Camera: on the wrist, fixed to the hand. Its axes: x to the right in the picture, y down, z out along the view.
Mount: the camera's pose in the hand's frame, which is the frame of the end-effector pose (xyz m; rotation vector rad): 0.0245 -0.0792 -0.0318 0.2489 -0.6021 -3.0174
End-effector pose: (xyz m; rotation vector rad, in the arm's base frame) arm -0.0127 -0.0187 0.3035 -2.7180 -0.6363 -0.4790
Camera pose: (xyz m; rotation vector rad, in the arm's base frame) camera -0.0373 0.0463 0.3587 -0.4975 2.8425 -0.1389
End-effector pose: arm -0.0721 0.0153 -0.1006 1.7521 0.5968 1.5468
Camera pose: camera -0.0899 0.0906 -0.1441 -0.1440 1.5115 -1.1266
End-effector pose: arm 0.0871 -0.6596 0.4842 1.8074 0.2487 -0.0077
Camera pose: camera 0.0933 -0.6070 0.4129 0.1088 -2.0022 2.3435
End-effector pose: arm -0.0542 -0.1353 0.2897 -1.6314 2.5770 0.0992
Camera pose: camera 0.0057 -0.1944 0.3181 -2.2681 -1.3816 -0.0190
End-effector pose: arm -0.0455 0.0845 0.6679 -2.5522 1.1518 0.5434
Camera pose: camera 0.0367 0.1062 0.6934 -0.9545 -2.2599 0.0124
